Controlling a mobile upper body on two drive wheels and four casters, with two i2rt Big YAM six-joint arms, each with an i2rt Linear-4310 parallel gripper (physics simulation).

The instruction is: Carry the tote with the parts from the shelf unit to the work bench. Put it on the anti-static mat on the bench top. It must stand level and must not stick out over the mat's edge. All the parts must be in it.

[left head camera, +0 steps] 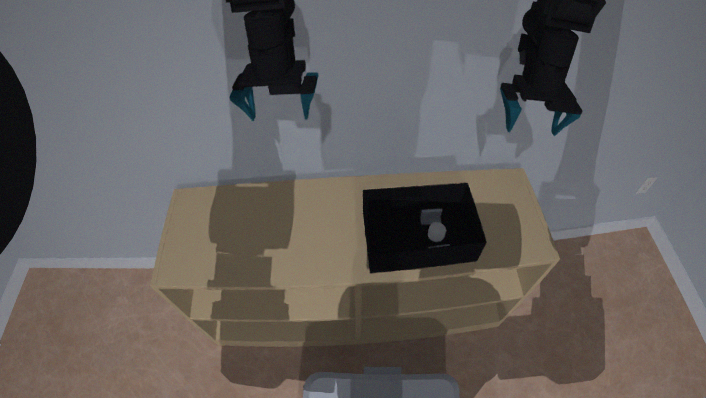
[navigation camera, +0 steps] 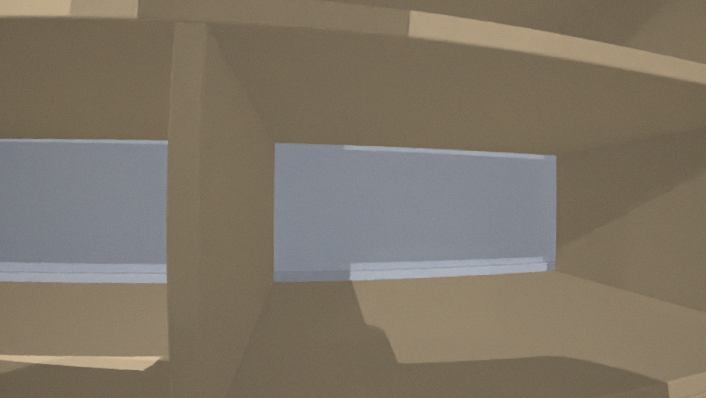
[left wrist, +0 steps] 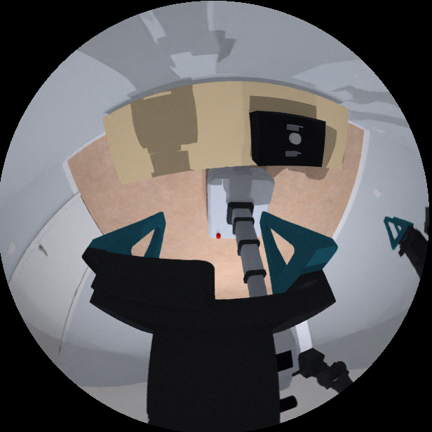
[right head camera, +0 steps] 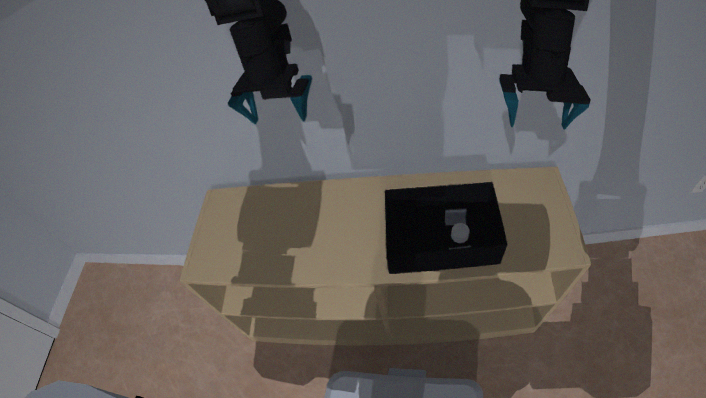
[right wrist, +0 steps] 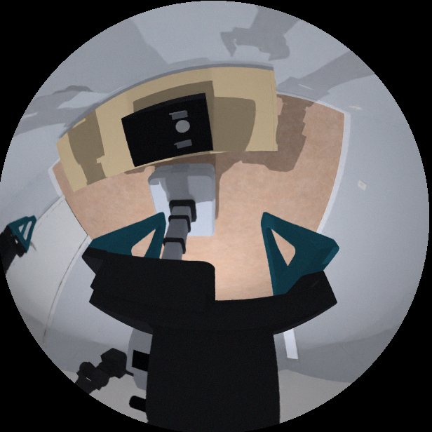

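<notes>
The black open tote stands on the top board of the light wooden shelf unit, right of its middle. In it lie a grey round part, a grey block and a third grey part, partly hidden by the front wall in the head views. My left gripper and right gripper are open, empty and apart from the tote. Bench and mat do not show.
A wall stands behind the shelf unit. My grey base is close to its front. The navigation camera faces the unit's compartments and upright divider. A black rounded shape fills the left edge of the left head view.
</notes>
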